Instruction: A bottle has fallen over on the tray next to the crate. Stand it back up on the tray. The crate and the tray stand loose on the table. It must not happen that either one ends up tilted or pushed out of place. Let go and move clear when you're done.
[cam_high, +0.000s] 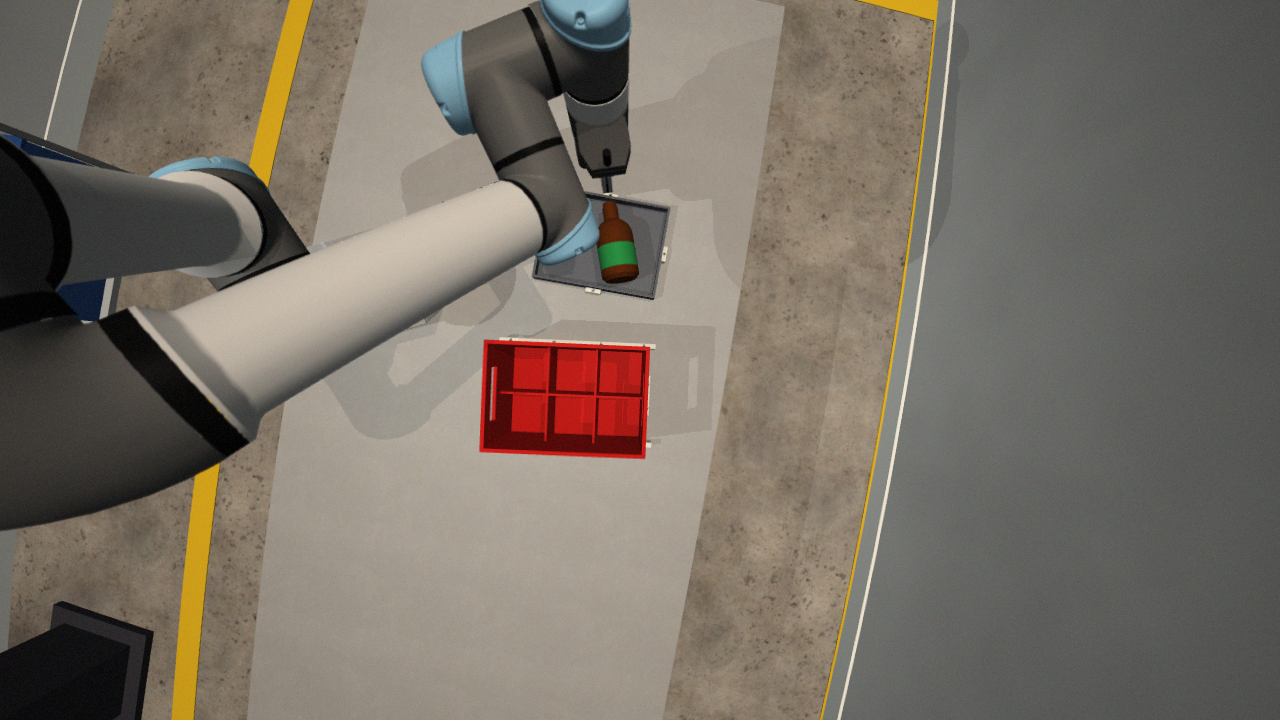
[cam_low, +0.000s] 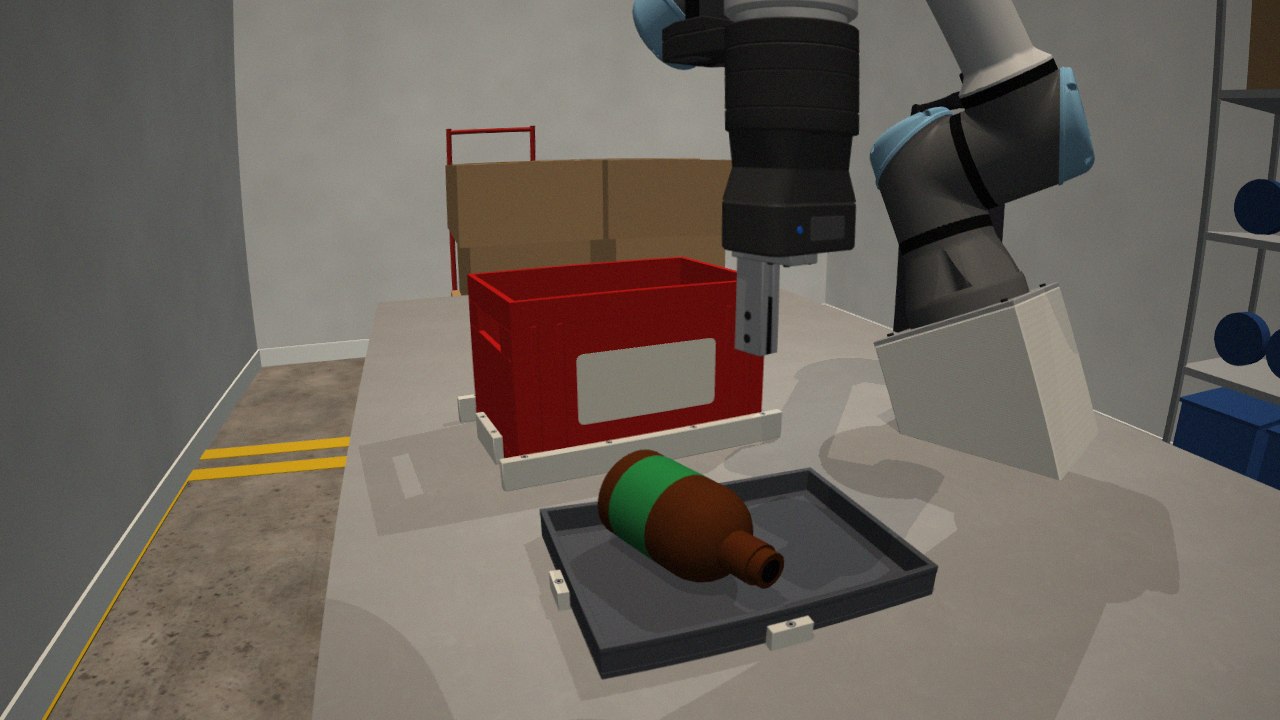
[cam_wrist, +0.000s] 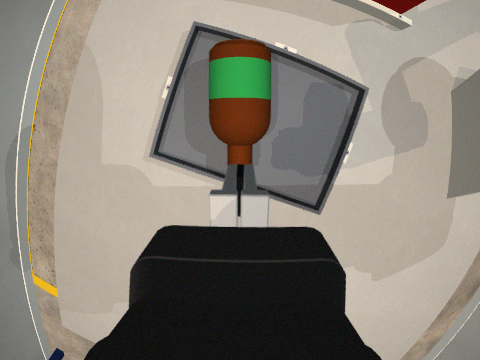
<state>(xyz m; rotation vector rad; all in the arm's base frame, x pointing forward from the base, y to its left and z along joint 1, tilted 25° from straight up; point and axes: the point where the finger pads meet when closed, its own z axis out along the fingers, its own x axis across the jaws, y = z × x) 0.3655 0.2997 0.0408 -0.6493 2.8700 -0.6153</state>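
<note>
My gripper is now 2 cm short of the bottle, 4 cm to the left of it and 16 cm above it. Round my hand: red crate 2 cm ahead, 36 cm to the right, 12 cm below; dark grey tray 1 cm behind, 5 cm to the right, 19 cm below.
</note>
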